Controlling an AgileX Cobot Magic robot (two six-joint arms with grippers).
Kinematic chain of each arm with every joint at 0, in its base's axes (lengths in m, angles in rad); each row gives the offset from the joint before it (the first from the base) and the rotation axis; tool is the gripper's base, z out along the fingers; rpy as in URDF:
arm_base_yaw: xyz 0 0 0.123 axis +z
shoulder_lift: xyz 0 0 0 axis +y
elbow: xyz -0.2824 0 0.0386 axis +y
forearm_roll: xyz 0.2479 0 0.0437 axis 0.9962 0 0.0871
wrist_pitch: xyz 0 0 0 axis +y
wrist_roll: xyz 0.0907 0 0.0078 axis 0.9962 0 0.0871
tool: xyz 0 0 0 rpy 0 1.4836 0
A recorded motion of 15 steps. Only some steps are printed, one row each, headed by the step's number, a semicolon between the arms.
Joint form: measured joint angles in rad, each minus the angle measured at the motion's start. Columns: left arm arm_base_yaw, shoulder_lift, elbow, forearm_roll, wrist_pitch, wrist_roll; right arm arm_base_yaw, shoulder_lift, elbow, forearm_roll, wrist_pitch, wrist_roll.
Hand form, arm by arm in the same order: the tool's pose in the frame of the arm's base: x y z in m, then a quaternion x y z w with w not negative. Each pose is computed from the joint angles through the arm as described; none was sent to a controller.
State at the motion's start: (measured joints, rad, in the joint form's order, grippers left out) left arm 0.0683 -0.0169 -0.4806 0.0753 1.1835 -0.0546; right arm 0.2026 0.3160 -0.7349 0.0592 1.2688 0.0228
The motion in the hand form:
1: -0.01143 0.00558 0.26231 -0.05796 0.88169 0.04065 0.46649; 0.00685 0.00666 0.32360 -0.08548 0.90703 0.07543 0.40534
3: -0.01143 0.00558 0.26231 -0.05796 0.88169 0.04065 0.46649; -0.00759 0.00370 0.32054 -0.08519 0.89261 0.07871 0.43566
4: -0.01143 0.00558 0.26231 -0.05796 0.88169 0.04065 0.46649; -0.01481 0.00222 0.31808 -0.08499 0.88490 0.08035 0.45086
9: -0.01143 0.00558 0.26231 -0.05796 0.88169 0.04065 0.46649; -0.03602 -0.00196 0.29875 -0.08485 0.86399 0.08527 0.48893
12: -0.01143 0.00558 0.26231 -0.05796 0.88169 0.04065 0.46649; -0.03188 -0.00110 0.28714 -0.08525 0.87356 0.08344 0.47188
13: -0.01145 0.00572 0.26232 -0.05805 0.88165 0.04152 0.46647; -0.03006 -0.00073 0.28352 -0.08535 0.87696 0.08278 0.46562
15: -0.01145 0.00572 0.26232 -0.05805 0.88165 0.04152 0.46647; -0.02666 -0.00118 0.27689 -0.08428 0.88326 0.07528 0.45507
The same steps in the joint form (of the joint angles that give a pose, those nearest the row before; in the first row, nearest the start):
1: 0.0000 0.0000 0.0000 0.0000 0.0000 0.0000; 0.0001 -0.0513 0.0081 -0.0001 0.0033 0.0001
3: 0.0000 0.0000 0.0000 0.0000 0.0000 0.0000; 0.0000 -0.1309 0.0196 0.0000 0.0039 0.0000
4: 0.0000 0.0000 0.0000 0.0000 0.0000 0.0000; 0.0000 -0.1728 0.0273 0.0000 0.0039 0.0000
9: 0.0000 0.0000 0.0000 0.0000 0.0000 0.0000; 0.0000 -0.3272 0.0855 0.0019 0.0126 0.0000
12: 0.0000 0.0000 0.0000 0.0000 0.0000 0.0000; 0.0000 -0.3362 0.1295 0.0019 0.0170 0.0000
13: 0.0000 0.0000 0.0000 0.0017 0.0000 0.0000; 0.0000 -0.3362 0.1438 0.0019 0.0169 0.0000
15: 0.0000 0.0000 0.0000 0.0017 0.0000 0.0000; 0.0000 -0.3363 0.1696 -0.0110 0.0170 0.0000

